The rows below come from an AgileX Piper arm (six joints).
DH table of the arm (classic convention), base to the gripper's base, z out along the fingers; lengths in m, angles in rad. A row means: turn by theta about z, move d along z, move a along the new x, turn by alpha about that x. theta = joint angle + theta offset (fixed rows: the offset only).
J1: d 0.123; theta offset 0; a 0; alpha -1.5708
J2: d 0; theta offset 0.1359; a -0.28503; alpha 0
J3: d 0; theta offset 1.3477; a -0.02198; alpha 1.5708
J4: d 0.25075; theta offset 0; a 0; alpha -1.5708
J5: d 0; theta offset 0; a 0; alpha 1.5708
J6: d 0.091; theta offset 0; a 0; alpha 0
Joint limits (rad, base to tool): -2.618..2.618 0..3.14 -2.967..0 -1.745..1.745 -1.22..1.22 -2.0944..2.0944
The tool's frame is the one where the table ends.
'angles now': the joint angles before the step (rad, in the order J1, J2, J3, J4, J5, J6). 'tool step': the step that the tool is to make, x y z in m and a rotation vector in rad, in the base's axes. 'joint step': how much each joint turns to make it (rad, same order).
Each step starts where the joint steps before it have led.
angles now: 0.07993, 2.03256, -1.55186, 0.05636, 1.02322, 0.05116
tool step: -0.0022, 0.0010, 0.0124, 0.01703, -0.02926, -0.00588
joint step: -0.00012, -0.02958, -0.00035, 0.01579, -0.00059, -0.00011
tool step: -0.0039, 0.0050, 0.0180, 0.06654, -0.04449, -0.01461
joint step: 0.00003, -0.04368, 0.00233, 0.06907, -0.00749, -0.00958
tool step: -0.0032, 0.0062, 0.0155, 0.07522, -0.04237, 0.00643
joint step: 0.00019, -0.03483, 0.00006, 0.08487, -0.00825, -0.03474
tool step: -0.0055, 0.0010, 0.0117, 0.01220, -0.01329, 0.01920
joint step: -0.00002, -0.03008, 0.00091, 0.01630, 0.01953, -0.02051
